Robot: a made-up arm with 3 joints. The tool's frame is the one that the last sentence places. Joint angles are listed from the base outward.
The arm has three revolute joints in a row. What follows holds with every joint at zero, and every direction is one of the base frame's.
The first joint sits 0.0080 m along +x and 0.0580 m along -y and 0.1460 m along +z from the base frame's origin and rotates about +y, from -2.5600 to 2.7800 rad.
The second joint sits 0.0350 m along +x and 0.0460 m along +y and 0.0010 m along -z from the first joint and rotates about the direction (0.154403, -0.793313, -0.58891), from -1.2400 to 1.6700 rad.
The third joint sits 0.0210 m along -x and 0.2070 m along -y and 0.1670 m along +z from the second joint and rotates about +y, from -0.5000 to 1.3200 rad.
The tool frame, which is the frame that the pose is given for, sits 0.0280 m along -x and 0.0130 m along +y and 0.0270 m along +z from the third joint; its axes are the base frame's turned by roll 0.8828, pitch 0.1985 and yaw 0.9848 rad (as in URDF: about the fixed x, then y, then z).
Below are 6 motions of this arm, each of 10 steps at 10 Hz.
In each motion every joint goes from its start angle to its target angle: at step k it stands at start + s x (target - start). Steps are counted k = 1, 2, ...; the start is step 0. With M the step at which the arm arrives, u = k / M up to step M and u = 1 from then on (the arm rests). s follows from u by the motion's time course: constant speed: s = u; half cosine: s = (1 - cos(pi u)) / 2; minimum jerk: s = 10 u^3 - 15 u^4 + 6 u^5.
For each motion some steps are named. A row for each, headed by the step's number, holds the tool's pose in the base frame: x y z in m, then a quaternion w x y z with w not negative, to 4 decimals.
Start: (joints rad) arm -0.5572 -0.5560 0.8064
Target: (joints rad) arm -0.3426 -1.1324 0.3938
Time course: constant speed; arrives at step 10
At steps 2, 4, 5, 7, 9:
2: 0.0812 -0.1580 0.4021 0.6420 0.2810 0.6491 0.2959
4: 0.1183 -0.1446 0.3993 0.6144 0.2626 0.6794 0.3033
5: 0.1365 -0.1375 0.3958 0.5994 0.2541 0.6939 0.3078
7: 0.1717 -0.1226 0.3847 0.5669 0.2389 0.7213 0.3182
9: 0.2047 -0.1068 0.3683 0.5313 0.2261 0.7467 0.3301

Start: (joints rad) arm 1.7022 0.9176 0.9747
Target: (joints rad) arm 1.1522 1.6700 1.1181
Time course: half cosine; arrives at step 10
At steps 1, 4, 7, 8, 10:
1: 0.1105 -0.1558 0.3299 0.3491 0.5437 0.7125 -0.2736
4: 0.0243 -0.1241 0.3699 0.4876 0.5772 0.6117 -0.2344
7: -0.1063 -0.0724 0.3583 0.6432 0.6113 0.4302 -0.1656
8: -0.1357 -0.0589 0.3434 0.6737 0.6169 0.3795 -0.1465
10: -0.1591 -0.0471 0.3271 0.6973 0.6208 0.3342 -0.1294

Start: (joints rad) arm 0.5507 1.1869 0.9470
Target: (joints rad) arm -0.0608 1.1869 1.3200
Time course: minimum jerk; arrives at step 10
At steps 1, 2, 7, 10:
1: -0.1709 -0.1209 0.2846 0.7409 0.6027 0.2885 0.0677
2: -0.1745 -0.1213 0.2793 0.7396 0.6061 0.2829 0.0752
7: -0.2082 -0.1285 0.1858 0.7128 0.6384 0.2060 0.2047
10: -0.2095 -0.1300 0.1649 0.7061 0.6400 0.1927 0.2340

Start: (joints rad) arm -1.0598 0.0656 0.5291
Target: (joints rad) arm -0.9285 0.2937 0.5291
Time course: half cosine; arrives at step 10
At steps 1, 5, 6, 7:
1: -0.1732 -0.2065 0.2298 0.8567 0.2247 0.0232 0.4636
5: -0.1761 -0.2056 0.2116 0.8537 0.2464 -0.0037 0.4587
6: -0.1771 -0.2048 0.2057 0.8528 0.2533 -0.0125 0.4566
7: -0.1780 -0.2040 0.2004 0.8519 0.2594 -0.0204 0.4545

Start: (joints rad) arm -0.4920 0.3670 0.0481
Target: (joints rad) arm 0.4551 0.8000 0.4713
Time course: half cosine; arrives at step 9
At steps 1, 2, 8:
1: -0.1581 -0.1948 0.2355 0.8736 0.2509 -0.0733 0.4105
2: -0.1559 -0.1927 0.2420 0.8757 0.2771 -0.0403 0.3934
8: -0.1184 -0.1637 0.3104 0.8169 0.4814 0.2691 0.1691

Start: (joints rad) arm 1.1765 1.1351 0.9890
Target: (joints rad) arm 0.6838 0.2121 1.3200
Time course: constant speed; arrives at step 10
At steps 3, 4, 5, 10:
3: -0.0009 -0.1670 0.3495 0.4901 0.6146 0.6096 -0.1025
4: 0.0136 -0.1772 0.3441 0.4592 0.6135 0.6355 -0.0943
5: 0.0286 -0.1861 0.3382 0.4284 0.6098 0.6612 -0.0866
10: 0.1082 -0.2086 0.3072 0.2804 0.5526 0.7824 -0.0622

